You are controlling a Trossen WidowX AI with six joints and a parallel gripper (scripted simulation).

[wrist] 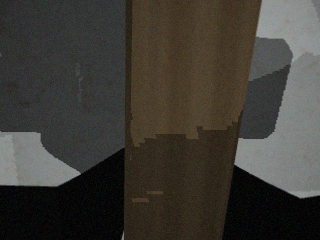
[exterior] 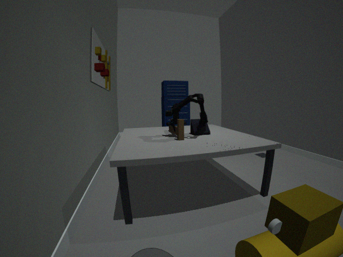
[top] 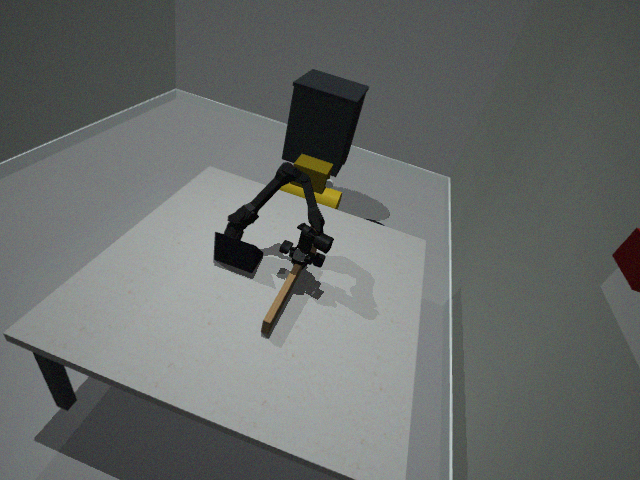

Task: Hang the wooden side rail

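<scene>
Now: the headboard post 17 cm to the left of my gripper tip and 4 cm above it.
</scene>
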